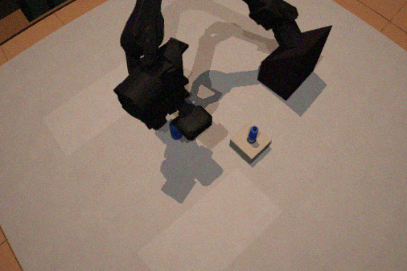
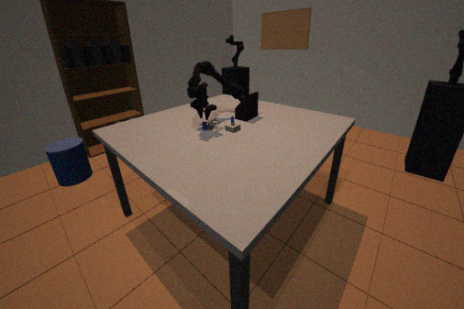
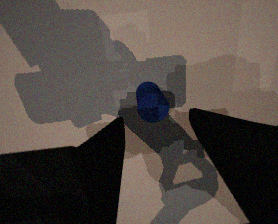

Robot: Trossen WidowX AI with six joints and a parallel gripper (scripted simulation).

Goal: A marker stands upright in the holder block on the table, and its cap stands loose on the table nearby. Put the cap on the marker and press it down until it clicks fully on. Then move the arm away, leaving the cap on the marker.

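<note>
Right now my gripper tip is 50 mm above the marker cap.
</note>
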